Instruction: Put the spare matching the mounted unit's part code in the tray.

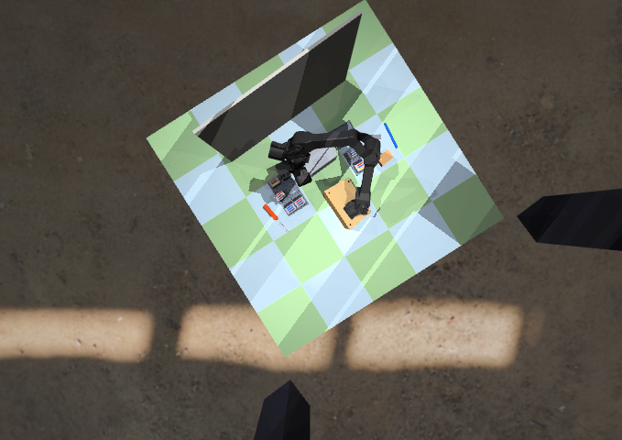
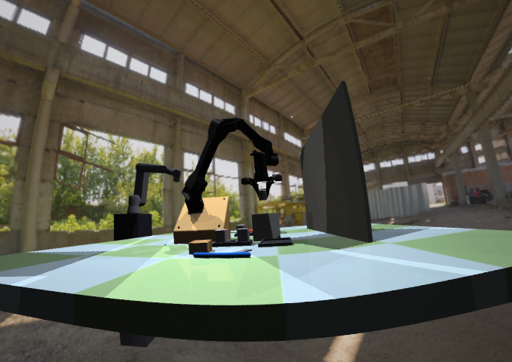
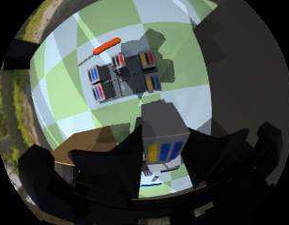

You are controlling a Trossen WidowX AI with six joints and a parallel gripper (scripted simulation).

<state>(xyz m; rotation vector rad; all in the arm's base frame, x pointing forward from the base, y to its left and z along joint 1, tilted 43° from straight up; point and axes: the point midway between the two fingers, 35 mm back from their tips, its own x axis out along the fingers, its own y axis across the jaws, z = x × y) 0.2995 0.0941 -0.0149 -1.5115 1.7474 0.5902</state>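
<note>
My gripper tip is now 20 mm short of the dark flat tray, 300 mm to the left of it and 170 mm above it. From my gripper tip the other things lie so: yellow-and-blue striped spare: 30 mm above; tall grey panel: 250 mm ahead, 120 mm to the right, 50 mm above; grey mounted unit: 110 mm to the right, 120 mm below.
</note>
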